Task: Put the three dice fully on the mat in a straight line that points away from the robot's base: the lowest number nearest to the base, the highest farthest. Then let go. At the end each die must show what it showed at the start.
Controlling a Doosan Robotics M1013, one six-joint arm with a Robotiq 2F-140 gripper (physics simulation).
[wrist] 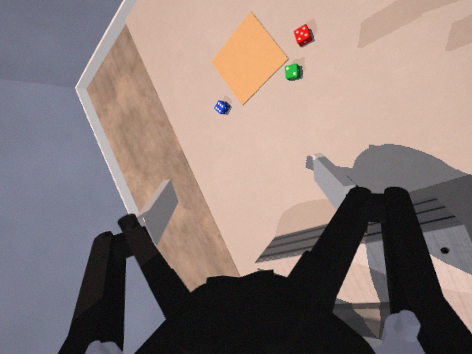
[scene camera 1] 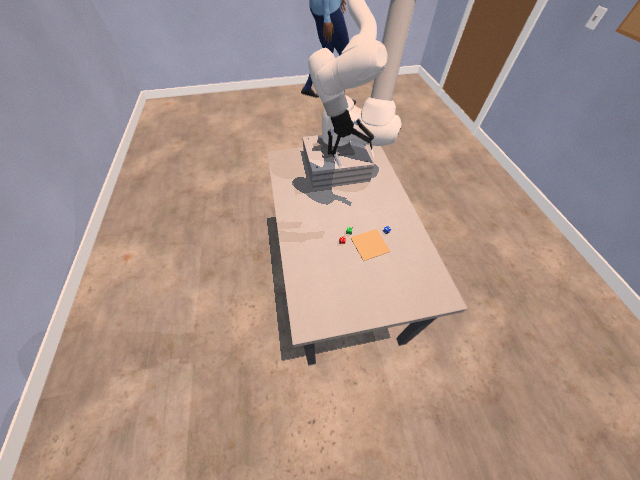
Labels:
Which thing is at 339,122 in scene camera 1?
The gripper.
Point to an orange mat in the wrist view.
At 250,57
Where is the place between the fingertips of the gripper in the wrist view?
241,179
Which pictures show the orange mat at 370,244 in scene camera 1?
The wrist view and scene camera 1: all of them.

